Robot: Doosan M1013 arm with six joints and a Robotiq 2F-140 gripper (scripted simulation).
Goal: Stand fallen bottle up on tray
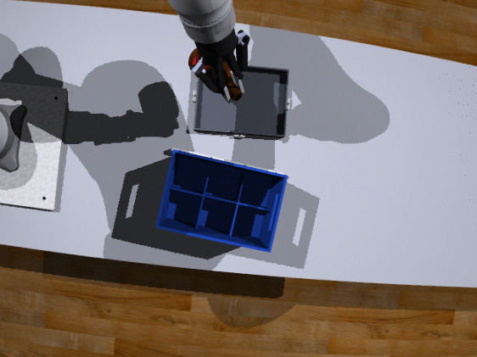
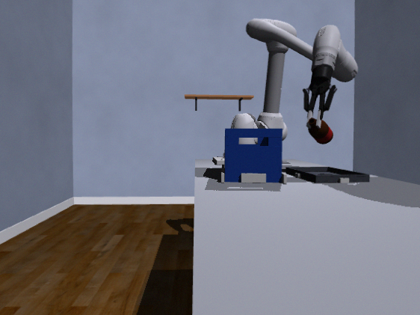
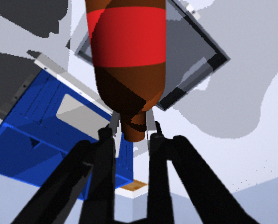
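My gripper is now 4 cm above the bottle, 3 cm to the right of it and 3 cm past it. From my hand the other things lie so: blue crate (26 cm to the right, 14 cm below, 2 cm ahead); dark tray (21 cm below, 4 cm ahead, 2 cm to the left).
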